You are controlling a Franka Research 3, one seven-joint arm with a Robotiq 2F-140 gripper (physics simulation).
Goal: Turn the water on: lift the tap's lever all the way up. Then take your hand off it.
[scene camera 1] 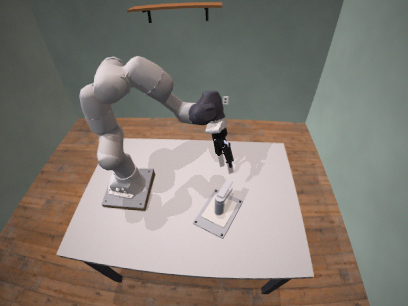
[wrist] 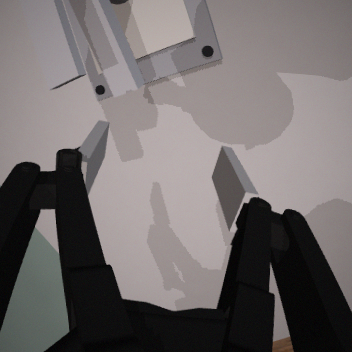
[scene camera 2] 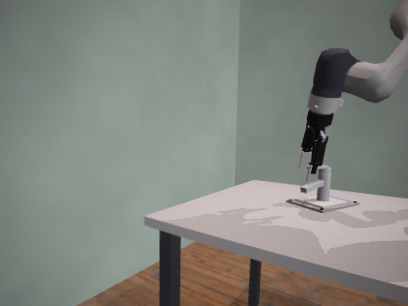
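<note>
The tap (scene camera 1: 219,206) (scene camera 2: 324,186) is a grey upright post on a flat base plate (scene camera 1: 211,229) (wrist: 212,31). Its spout (scene camera 2: 311,187) (wrist: 125,57) sticks out low from the post. The lever (scene camera 1: 224,192) (wrist: 47,45) runs from the top of the post above the spout; it looks low and roughly level, and is partly hidden behind a finger in scene camera 2. My gripper (scene camera 1: 226,165) (scene camera 2: 307,167) (wrist: 162,150) points down beyond the lever's free end, above the table. Its fingers stand partly apart with nothing between them, and do not appear to touch the tap.
The white table (scene camera 1: 165,250) (scene camera 2: 200,220) carries the tap and my arm's mounting block (scene camera 1: 144,200), which is at the left in scene camera 1. A wooden wall shelf (scene camera 1: 175,6) hangs beyond the table. Shadows of the arm fall across the table.
</note>
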